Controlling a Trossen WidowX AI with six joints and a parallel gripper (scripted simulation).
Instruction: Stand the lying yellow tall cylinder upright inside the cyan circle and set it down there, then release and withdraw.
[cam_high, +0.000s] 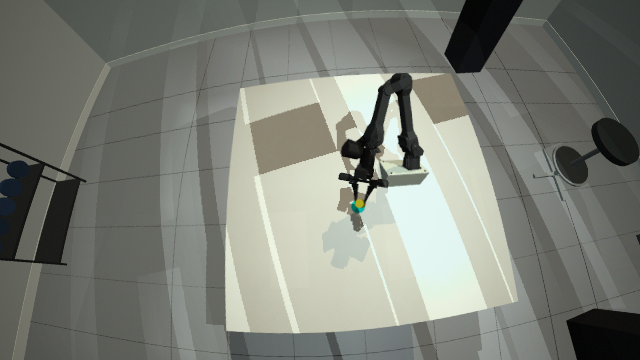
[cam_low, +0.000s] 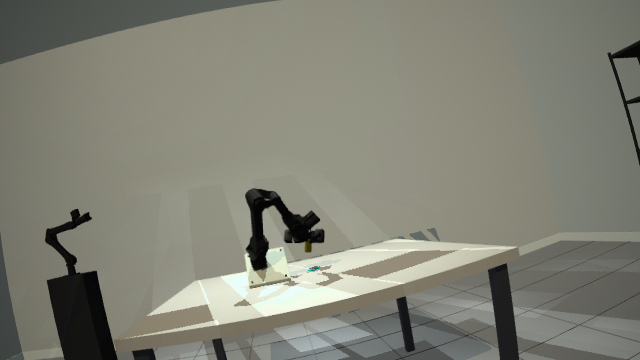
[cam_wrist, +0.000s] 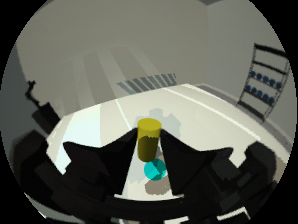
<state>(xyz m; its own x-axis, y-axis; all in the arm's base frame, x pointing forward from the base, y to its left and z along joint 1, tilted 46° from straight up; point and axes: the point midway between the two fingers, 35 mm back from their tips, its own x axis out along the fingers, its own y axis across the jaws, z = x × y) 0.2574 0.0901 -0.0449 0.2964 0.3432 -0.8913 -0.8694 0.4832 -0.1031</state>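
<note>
Right now the cyan circle is 14 cm below my gripper tip, 2 cm to the right of it and 1 cm behind it. The rest, counted from my gripper tip: yellow tall cylinder (2 cm below, 1 cm behind).
</note>
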